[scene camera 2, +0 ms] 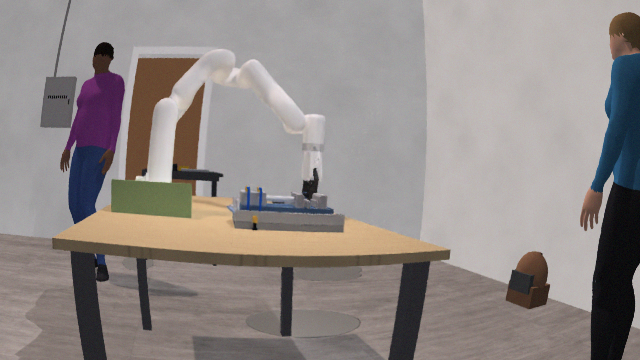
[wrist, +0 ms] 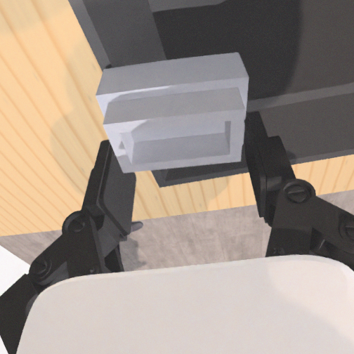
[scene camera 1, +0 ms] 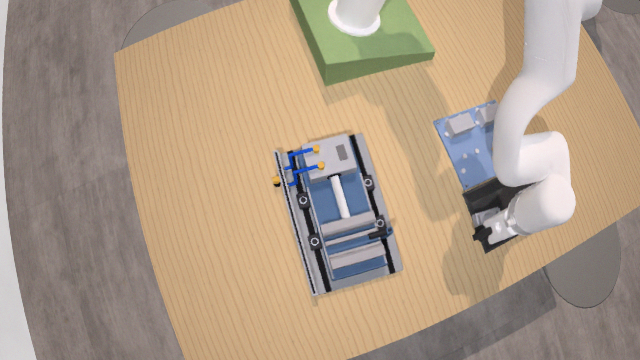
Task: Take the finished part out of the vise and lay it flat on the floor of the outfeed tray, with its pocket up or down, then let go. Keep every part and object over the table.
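Pixels of known places: gripper, fingertip midpoint: (scene camera 1: 490, 228); arm's base, origin of the base link: (scene camera 2: 158, 187) (scene camera 1: 353, 16).
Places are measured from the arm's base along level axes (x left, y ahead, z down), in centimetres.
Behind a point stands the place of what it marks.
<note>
The finished part (scene camera 1: 484, 216) @(x 8.3, y 52.7, z 1.6 cm) (wrist: 175, 145) is a light grey block with a rectangular pocket, whose opening shows in the wrist view. My gripper (scene camera 1: 483, 233) @(x 9.1, y 55.5, z 2.2 cm) (scene camera 2: 310, 190) @(x 9.1, y 55.5, z 2.2 cm) (wrist: 183, 146) is shut on it, one black finger at each end. The part is at the outfeed tray (scene camera 1: 487, 197) @(x 13.2, y 49.0, z 6.7 cm) (wrist: 310, 127), a black open box, and overlaps its wall and corner in the wrist view. I cannot tell whether it touches the tray. The vise (scene camera 1: 347, 225) @(x -19.4, y 44.0, z -1.7 cm) (scene camera 2: 300, 201) @(x -24.1, y 43.2, z 0.2 cm) stands apart from the gripper, with no block between its grey jaws. In scene camera 2 the vise hides the tray and the part.
A blue board (scene camera 1: 452, 147) @(x 9.9, y 35.4, z 7.1 cm) with grey blocks and small pegs adjoins the tray. Blue hooks with orange ends (scene camera 1: 302, 170) @(x -23.5, y 31.9, z -3.0 cm) stand at the vise's rear block. The green base (scene camera 1: 375, 50) @(x 0.8, y 10.5, z 0.3 cm) (scene camera 2: 151, 198) @(x -11.1, y -1.7, z 2.7 cm) carries the arm. The table's edge (scene camera 1: 540, 270) @(x 20.7, y 70.1, z 7.9 cm) runs near the tray.
</note>
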